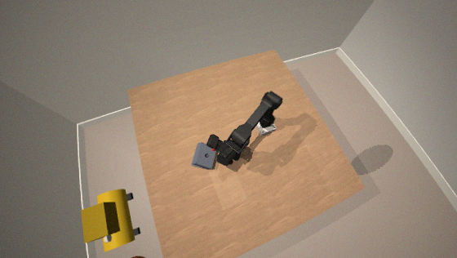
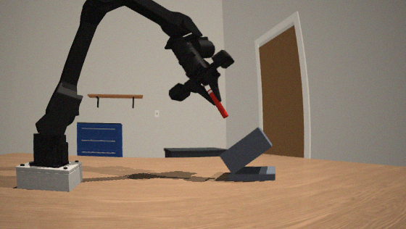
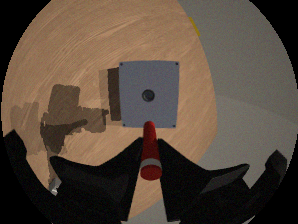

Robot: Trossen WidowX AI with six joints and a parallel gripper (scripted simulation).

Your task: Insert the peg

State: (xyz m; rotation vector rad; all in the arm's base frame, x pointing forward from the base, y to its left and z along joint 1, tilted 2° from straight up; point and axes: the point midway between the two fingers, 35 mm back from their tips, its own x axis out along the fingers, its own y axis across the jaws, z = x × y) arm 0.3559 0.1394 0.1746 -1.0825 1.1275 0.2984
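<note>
Right now my gripper tip is 12 cm above the grey sloped panel, 8 cm short of it and 1 cm to the left of it. The rest, counted from my gripper tip: red peg (1 cm behind, 1 cm above); flat grey base (18 cm below, 9 cm ahead, 2 cm to the right).
</note>
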